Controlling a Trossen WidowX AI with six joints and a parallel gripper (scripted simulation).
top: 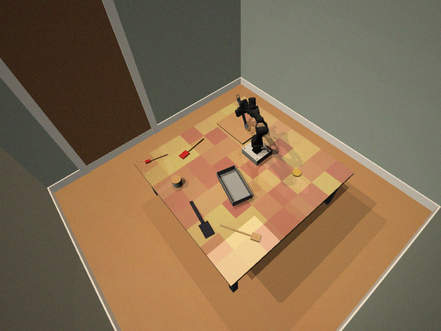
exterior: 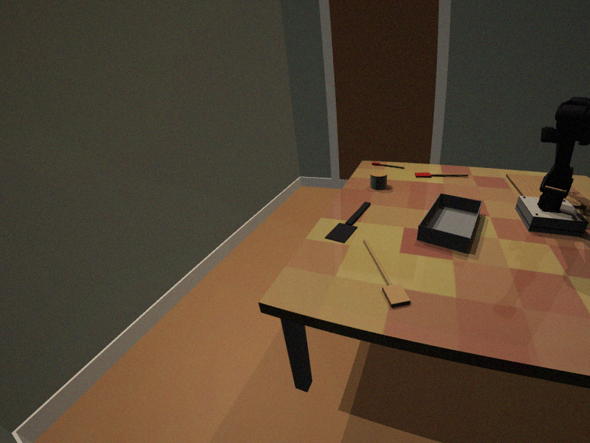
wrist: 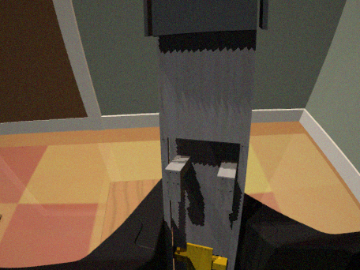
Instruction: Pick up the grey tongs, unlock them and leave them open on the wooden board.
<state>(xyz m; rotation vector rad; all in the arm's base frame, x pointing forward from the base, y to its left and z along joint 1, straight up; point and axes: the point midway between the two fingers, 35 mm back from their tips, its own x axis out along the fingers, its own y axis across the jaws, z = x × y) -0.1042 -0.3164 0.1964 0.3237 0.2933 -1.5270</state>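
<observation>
The yellow lock piece lies 40 mm to the left of my gripper tip and 10 mm above it. Also, from my gripper tip: roasting tin 460 mm ahead, 460 mm to the left, 220 mm below; red spatula 500 mm ahead, 80 mm to the right, 240 mm below; wooden board 240 mm below.
</observation>
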